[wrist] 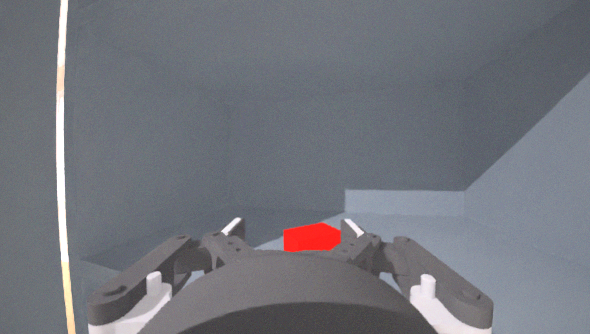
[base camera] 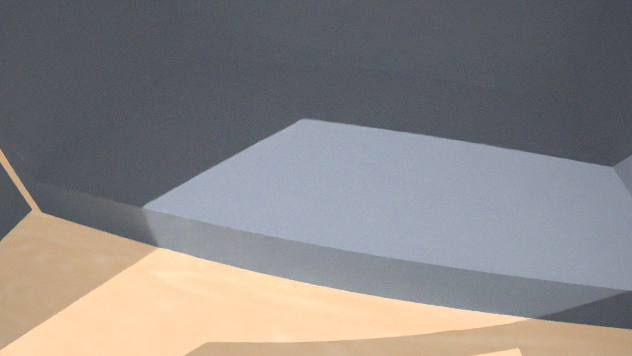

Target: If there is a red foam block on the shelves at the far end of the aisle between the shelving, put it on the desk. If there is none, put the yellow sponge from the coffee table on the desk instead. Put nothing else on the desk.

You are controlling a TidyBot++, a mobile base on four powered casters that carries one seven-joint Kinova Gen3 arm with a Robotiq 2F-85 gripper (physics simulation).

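Places are measured from the arm's base along level axes (x ahead, y left, z up), in centimetres.
Pixels of known places: gripper, fingertip midpoint: (wrist: 292, 229).
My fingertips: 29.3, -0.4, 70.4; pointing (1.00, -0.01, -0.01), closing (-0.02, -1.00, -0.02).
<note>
Behind a point stands the place of what it marks, as x, y, z.
A red foam block (wrist: 311, 237) @[43.0, -3.5, 63.9] lies on a grey shelf board (wrist: 520, 260) @[40.3, -39.2, 59.4] in the wrist view. It shows between the fingertips, nearer the right one, and its lower part is hidden behind the gripper's body. My gripper (wrist: 292, 229) @[29.3, -0.4, 70.4] is open, with nothing between its fingers. How far the block is beyond the fingertips I cannot tell. The block does not show in the base view. The desk, the coffee table and the yellow sponge do not show in either view.
Grey shelf walls stand at the back (wrist: 300, 145) @[79.2, -3.8, 83.5] and the left. A thin bright vertical gap runs down the far left of the wrist view. In the base view a grey shelf unit (base camera: 380, 200) @[38.7, -9.2, -32.0] with a low front edge stands on the light wooden floor (base camera: 225, 300) @[30.7, 8.8, -39.7].
</note>
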